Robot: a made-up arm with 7 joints.
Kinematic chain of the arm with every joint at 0, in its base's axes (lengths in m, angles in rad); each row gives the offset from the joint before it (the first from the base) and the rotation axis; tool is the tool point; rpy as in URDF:
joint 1: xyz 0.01 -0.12 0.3 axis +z
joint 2: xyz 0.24 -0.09 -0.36 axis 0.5 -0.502 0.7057
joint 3: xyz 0 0.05 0.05 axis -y
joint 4: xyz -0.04 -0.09 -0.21 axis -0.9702 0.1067 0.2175
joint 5: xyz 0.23 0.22 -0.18 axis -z
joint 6: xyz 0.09 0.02 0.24 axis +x
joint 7: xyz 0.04 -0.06 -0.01 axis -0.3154 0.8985 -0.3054
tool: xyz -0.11 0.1 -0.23 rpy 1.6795 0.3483 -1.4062
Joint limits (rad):
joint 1: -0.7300..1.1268
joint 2: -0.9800..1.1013
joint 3: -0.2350..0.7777
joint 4: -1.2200..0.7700
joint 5: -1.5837..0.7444
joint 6: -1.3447..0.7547
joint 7: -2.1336..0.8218
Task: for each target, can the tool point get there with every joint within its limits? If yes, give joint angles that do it. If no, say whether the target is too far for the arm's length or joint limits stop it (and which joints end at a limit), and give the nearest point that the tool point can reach.
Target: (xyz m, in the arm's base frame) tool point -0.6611 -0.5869 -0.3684
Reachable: no: joint limits stop it (at a limit: joint 1, joint 2, joint 4, joint 5) | nearest point -0.1810 -0.4640 -0.4168 | short by 0.498 m
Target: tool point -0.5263 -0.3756 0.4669
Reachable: no: joint limits stop it (at a limit: joint 1, joint 2, joint 3, joint 6) | nearest point -0.1725 -0.3861 0.3143 | short by 0.385 m
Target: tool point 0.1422 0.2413 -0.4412
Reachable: yes | joints 0.5959 -0.5131 0.0166 0.0692 -1.4039 0.3560 -1.1808
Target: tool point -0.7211 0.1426 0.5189
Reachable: no: joint limits stop it (at a limit: joint 1, joint 2, joint 3, joint 6) | nearest point -0.3489 0.2022 0.3184 | short by 0.427 m
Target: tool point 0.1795 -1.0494 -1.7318
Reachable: no: too far | nearest point 0.1650 -0.6394 -0.7164 | short by 1.095 m
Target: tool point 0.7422 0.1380 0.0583
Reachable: yes | joints 0.1836 0.0511 0.5960 -0.2723 0.4270 -0.1818 -1.3952
